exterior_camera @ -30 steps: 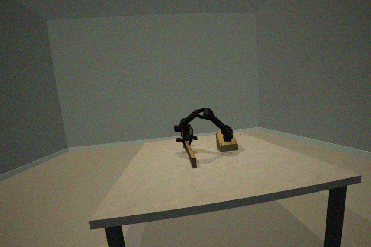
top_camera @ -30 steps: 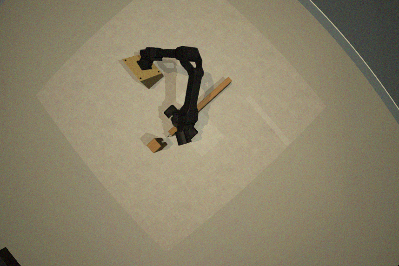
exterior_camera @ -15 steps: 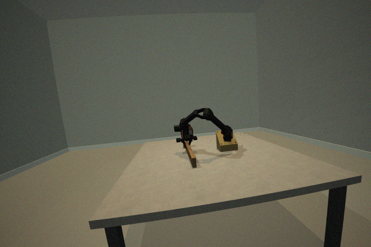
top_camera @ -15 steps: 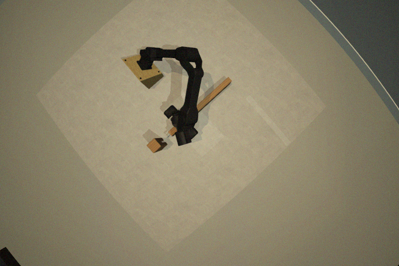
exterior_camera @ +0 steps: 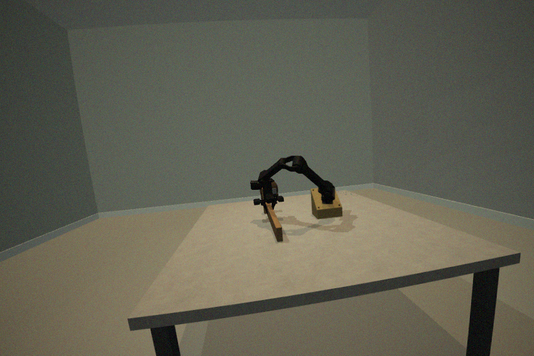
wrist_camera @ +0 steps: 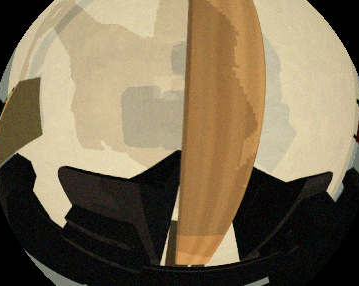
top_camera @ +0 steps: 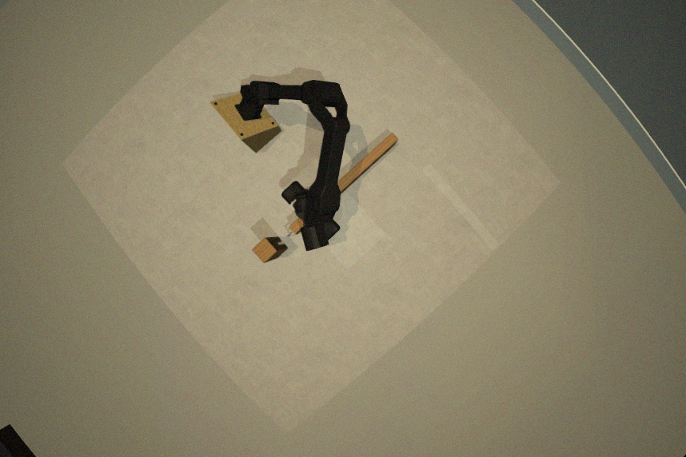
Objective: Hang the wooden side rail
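Now: the headboard post 160 mm to the right of my gripper tip, 40 mm above it and 20 mm ahead of it.
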